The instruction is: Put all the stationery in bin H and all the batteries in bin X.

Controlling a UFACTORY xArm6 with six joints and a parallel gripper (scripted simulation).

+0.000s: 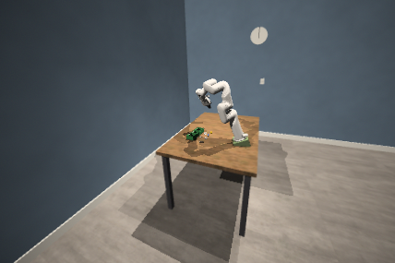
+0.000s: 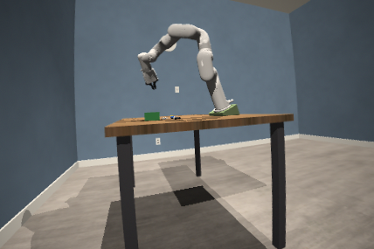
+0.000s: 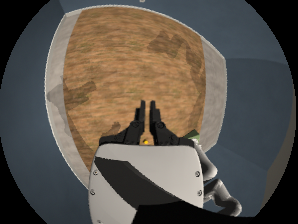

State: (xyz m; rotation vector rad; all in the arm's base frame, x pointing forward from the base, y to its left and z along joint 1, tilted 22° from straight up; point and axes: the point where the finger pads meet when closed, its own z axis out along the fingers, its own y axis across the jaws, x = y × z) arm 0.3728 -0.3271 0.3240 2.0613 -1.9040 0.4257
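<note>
Now: the bin 2 cm ahead of my hand, 34 cm to the left of it and 24 cm below it. The rest, counted from my hand: blue battery 12 cm behind, 29 cm to the left, 25 cm below; pale patterned piece 6 cm behind, 25 cm to the left, 25 cm below; small yellow thing 12 cm behind, 21 cm to the left, 25 cm below.
</note>
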